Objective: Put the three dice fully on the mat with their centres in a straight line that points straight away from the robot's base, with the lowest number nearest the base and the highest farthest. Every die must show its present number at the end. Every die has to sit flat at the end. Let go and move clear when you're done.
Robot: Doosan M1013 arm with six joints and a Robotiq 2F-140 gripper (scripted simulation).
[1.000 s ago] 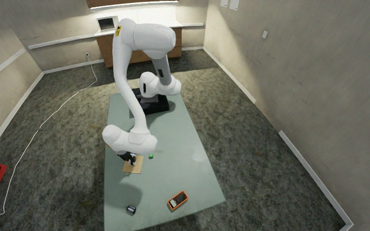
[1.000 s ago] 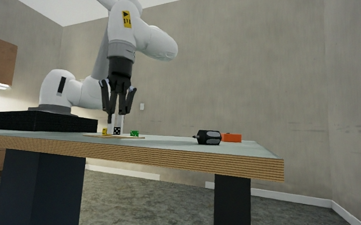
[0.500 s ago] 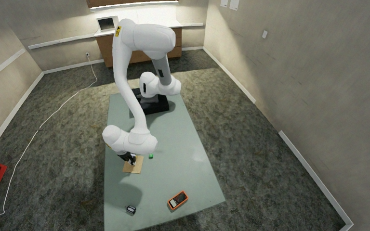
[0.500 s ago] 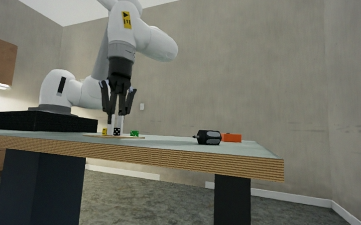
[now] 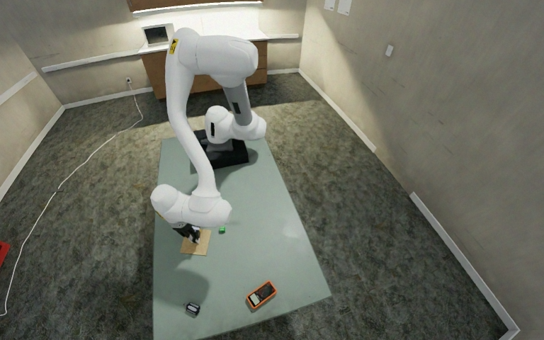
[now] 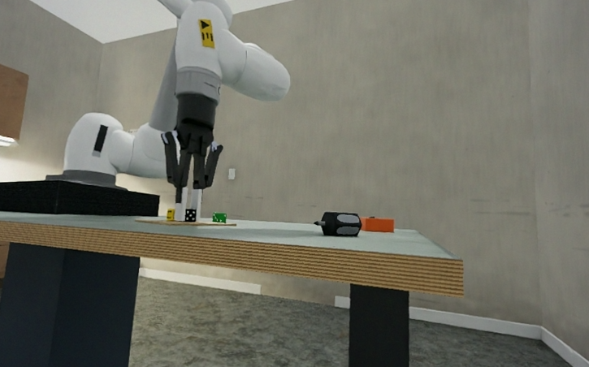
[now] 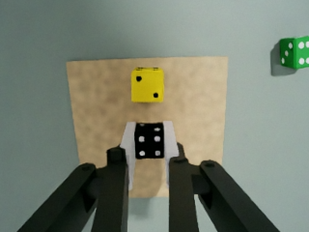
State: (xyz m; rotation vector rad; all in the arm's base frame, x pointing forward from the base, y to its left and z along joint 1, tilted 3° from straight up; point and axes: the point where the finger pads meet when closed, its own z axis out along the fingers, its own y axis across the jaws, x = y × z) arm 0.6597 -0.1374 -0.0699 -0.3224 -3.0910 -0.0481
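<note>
My hand is 20 mm above the black die. Also, from my hand: yellow die: 50 mm behind, 20 mm below, 10 mm to the left; then green die: 140 mm to the left, 50 mm behind, 30 mm below; then tan mat: 40 mm below.
</note>
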